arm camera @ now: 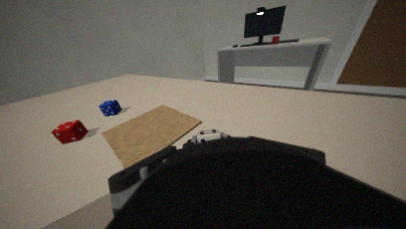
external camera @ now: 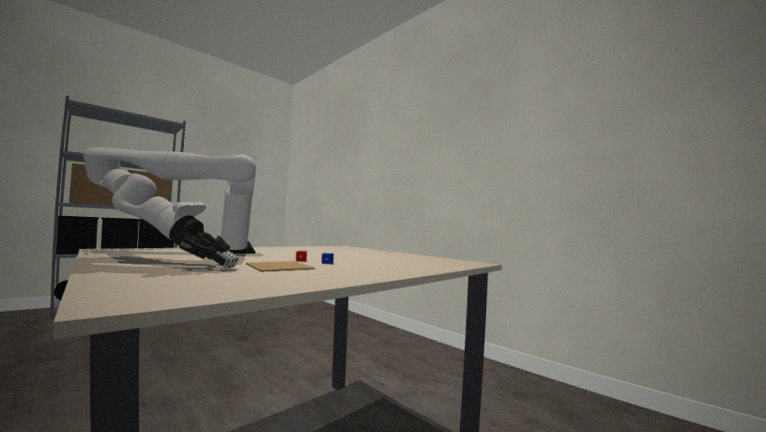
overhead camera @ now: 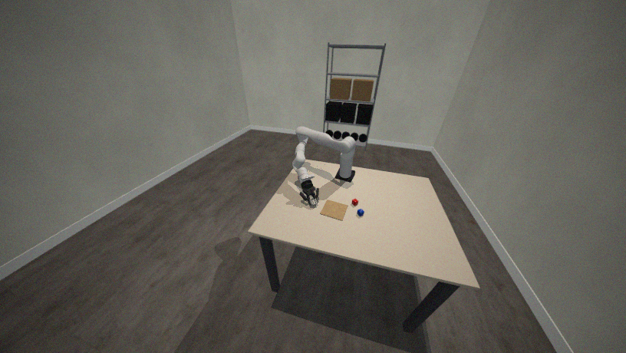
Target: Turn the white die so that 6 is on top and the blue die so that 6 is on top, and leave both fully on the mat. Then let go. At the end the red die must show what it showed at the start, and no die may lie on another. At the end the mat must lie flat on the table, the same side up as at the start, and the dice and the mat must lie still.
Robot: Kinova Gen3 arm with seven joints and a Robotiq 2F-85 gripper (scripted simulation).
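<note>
My hand is right at the white die. From my hand the other things lie so: tan mat (140 mm to the left, 20 mm below, 10 mm behind); blue die (300 mm to the left, 20 mm behind, 10 mm below); red die (250 mm to the left, 100 mm behind, 10 mm below).
</note>
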